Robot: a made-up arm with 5 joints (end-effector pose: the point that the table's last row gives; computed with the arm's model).
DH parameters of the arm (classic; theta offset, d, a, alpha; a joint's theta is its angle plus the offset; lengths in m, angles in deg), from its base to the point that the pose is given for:
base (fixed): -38.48 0 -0.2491 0
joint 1: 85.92 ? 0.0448 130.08
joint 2: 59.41 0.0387 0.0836 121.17
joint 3: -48.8 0.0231 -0.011 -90
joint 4: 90 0.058 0.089 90
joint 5: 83.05 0 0.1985 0
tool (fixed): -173.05 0.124 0 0
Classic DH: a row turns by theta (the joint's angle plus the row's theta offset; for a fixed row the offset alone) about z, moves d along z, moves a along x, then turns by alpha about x.
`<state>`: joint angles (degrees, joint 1 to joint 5).
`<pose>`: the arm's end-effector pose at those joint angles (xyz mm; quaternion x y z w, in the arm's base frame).
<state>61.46 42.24 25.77 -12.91 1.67</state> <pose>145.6 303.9 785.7 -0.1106 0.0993 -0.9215 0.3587</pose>
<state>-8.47 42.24 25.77 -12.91 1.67</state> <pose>61.7 -113.8 785.7 0.0337 -0.1448 0.9608 0.2341</pose>
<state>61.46 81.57 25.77 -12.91 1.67</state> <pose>159.9 104.3 725.0 -0.0721 0.3719 -0.9121 0.1568</pose>
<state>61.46 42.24 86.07 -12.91 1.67</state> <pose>18.5 372.8 534.4 -0.5406 -0.0641 -0.7011 0.4606</pose>
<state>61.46 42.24 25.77 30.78 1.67</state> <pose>150.3 273.6 667.6 -0.2261 0.4388 -0.8196 0.2907</pose>
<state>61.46 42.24 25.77 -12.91 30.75</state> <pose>73.0 366.3 813.4 -0.0822 0.1239 -0.8020 0.5786</pose>
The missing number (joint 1, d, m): 0.6919
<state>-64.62 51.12 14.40 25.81 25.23</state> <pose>-322.3 -158.9 785.3 -0.4492 -0.2232 0.7166 0.4846</pose>
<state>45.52 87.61 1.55 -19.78 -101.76</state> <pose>-229.5 -116.0 616.7 0.1793 -0.3316 0.4585 0.8048</pose>
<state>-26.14 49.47 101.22 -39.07 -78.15</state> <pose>-51.3 -181.0 627.3 0.5136 0.1520 0.6610 0.5255</pose>
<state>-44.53 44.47 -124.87 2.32 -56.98</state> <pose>-435.5 162.9 614.5 -0.9239 0.0120 -0.0568 0.3783</pose>
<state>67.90 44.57 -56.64 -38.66 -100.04</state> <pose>-221.0 -58.5 734.2 -0.2192 -0.4520 0.5385 0.6765</pose>
